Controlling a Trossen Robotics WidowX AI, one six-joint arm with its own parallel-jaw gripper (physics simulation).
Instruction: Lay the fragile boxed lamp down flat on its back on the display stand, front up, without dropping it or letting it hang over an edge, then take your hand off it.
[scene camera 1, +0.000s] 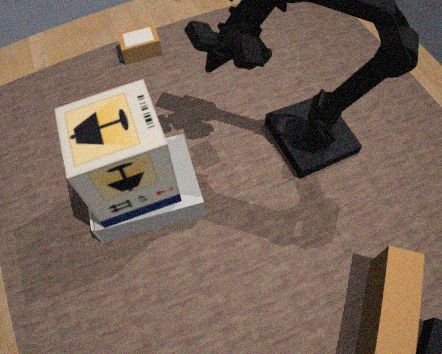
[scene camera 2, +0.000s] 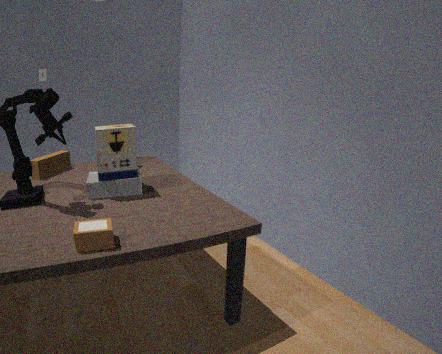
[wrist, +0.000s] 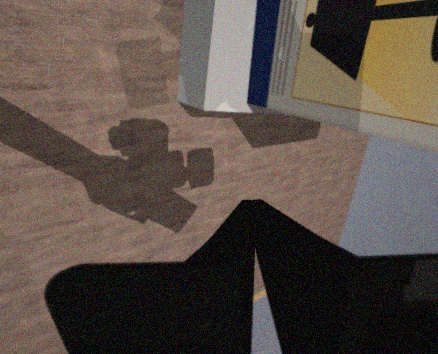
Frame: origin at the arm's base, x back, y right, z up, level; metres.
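Where they show: gripper, fingertip midpoint: (scene camera 1: 207, 71) (scene camera 2: 65, 144) (wrist: 251, 209); arm's base at its link origin: (scene camera 1: 318, 141) (scene camera 2: 24, 190).
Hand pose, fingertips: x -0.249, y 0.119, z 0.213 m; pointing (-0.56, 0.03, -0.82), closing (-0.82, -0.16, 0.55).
Note:
Each offset is from my fingertips to the top centre of the thing.
The boxed lamp {dy -0.107, dx -0.219, dz +0.046 m} (scene camera 1: 112, 145) (scene camera 2: 116, 155) (wrist: 390, 95) is a white box with yellow lamp pictures and a navy band at its foot. It stands upright, and the lamp on its side face is drawn upside down. A low white-grey stand (scene camera 1: 187, 165) (scene camera 2: 115, 190) (wrist: 230, 55) is under it, with a bare strip on the robot's side. The far edge of the box's foot is hidden. My gripper (scene camera 1: 207, 69) (scene camera 2: 65, 142) (wrist: 251, 209) is shut and empty. It hangs above the table, tilted and apart from the box, on the side towards the arm's base.
A small wooden block {dy +0.407, dx -0.107, dz -0.190 m} (scene camera 1: 141, 52) (scene camera 2: 94, 239) with a white top sits near the table's edge. A long wooden block {dy -0.586, dx +0.189, dz -0.140 m} (scene camera 1: 400, 300) (scene camera 2: 51, 164) lies beyond the arm's base (scene camera 1: 312, 137) (scene camera 2: 22, 196). The table's edge (scene camera 2: 175, 250) runs past the small block.

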